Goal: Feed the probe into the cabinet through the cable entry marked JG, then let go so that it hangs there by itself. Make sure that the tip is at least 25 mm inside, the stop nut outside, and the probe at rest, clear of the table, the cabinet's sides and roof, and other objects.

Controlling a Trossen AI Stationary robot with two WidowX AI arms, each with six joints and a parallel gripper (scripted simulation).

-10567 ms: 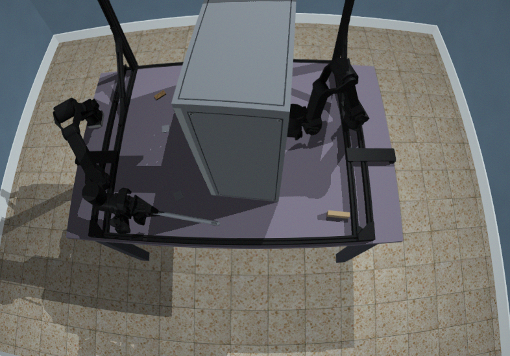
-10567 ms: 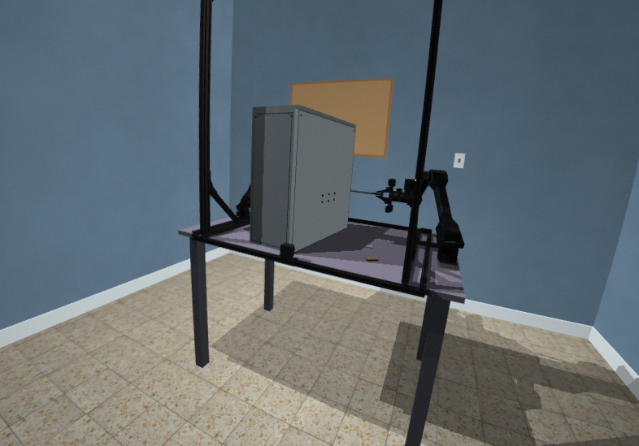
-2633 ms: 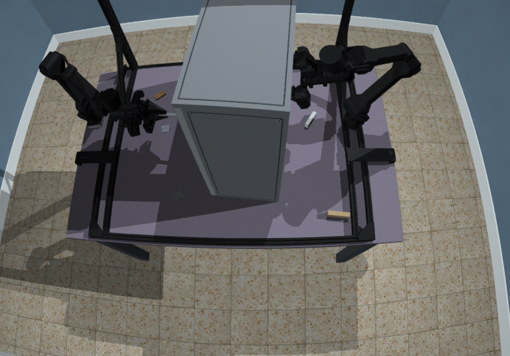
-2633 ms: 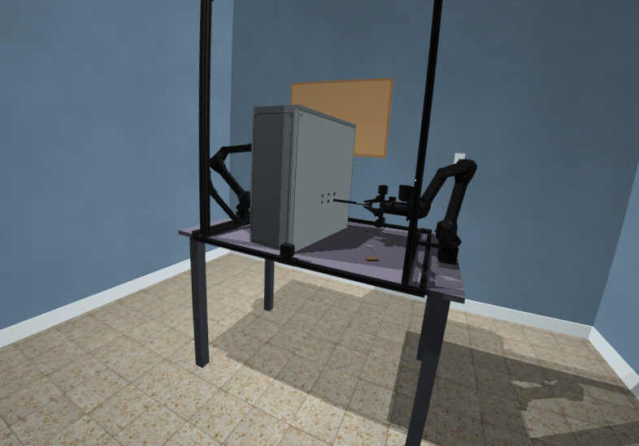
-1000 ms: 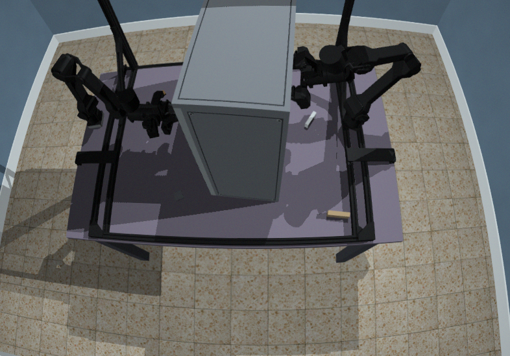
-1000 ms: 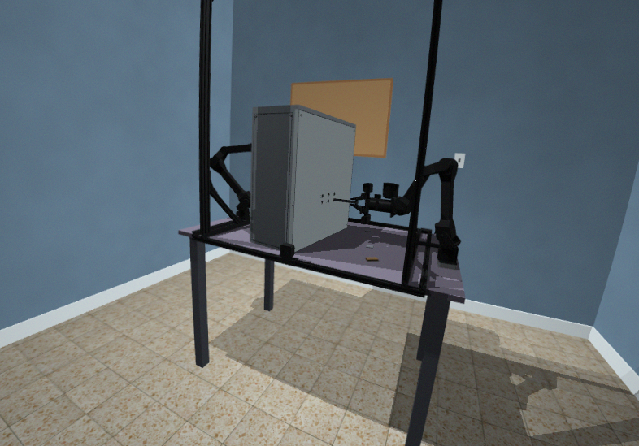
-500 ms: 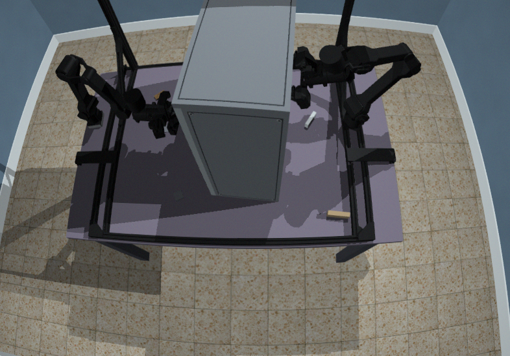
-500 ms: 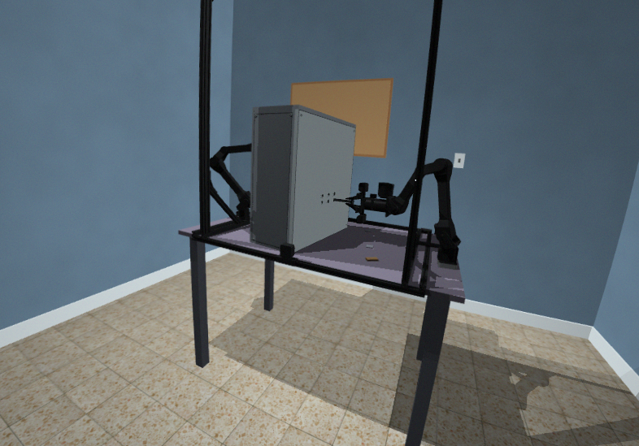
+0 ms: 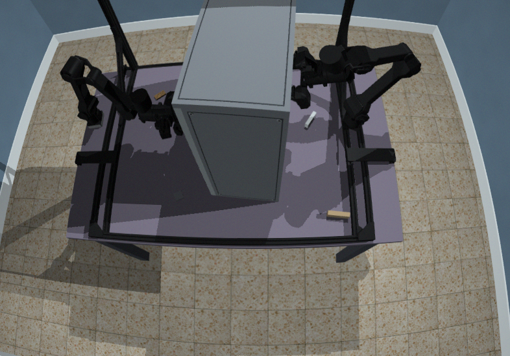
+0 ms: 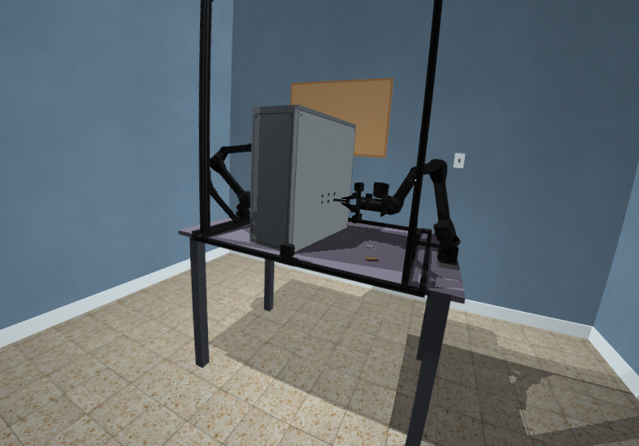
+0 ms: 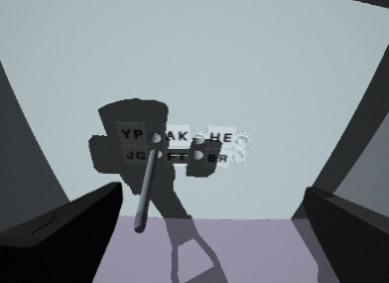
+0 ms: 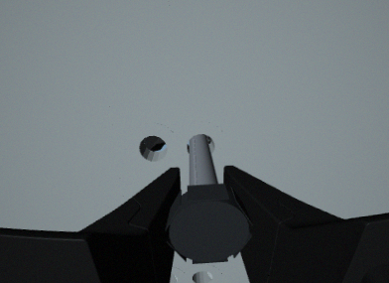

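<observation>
My right hand is 90 mm to the right of the JG mark, 40 mm short of it and 10 mm above it. Round my right hand: wooden block: 490 mm to the left, 260 mm ahead, 170 mm below; probe: 100 mm to the left, 10 mm ahead; white block: 400 mm to the left, 170 mm below, 100 mm behind.
</observation>
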